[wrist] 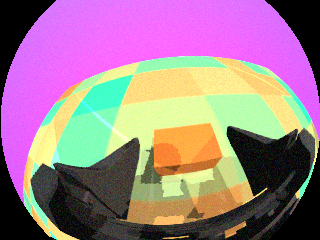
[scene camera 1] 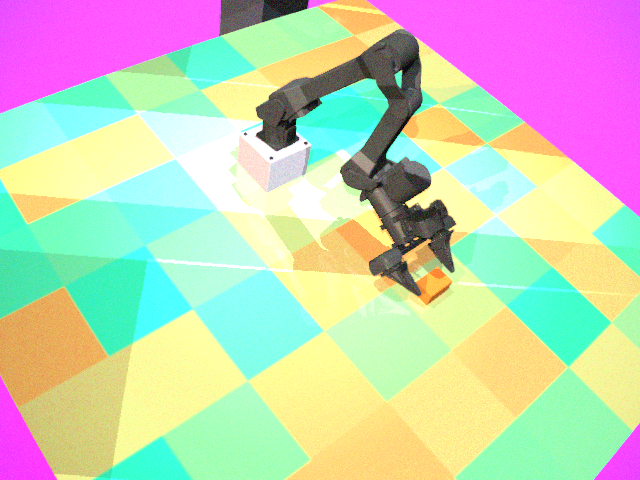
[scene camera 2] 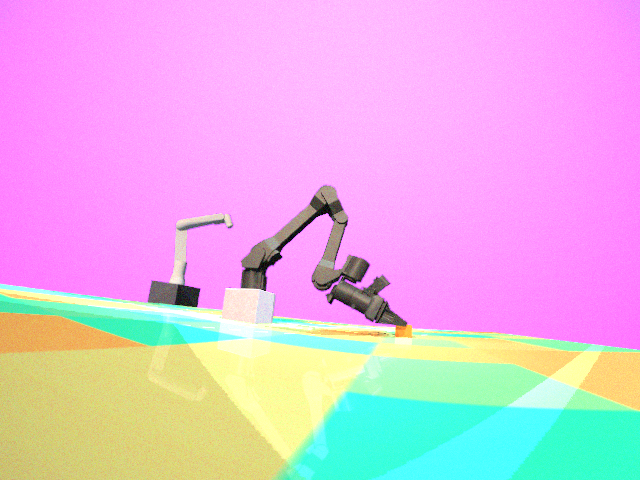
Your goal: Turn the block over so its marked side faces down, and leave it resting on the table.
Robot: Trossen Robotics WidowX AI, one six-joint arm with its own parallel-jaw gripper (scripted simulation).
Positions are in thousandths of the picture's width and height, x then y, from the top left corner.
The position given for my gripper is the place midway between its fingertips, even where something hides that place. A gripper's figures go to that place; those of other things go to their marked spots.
Labels:
My gripper (wrist: 580,569): 10 cm from the lens. An orange block (wrist: 561,627) is 10 cm from the lens.

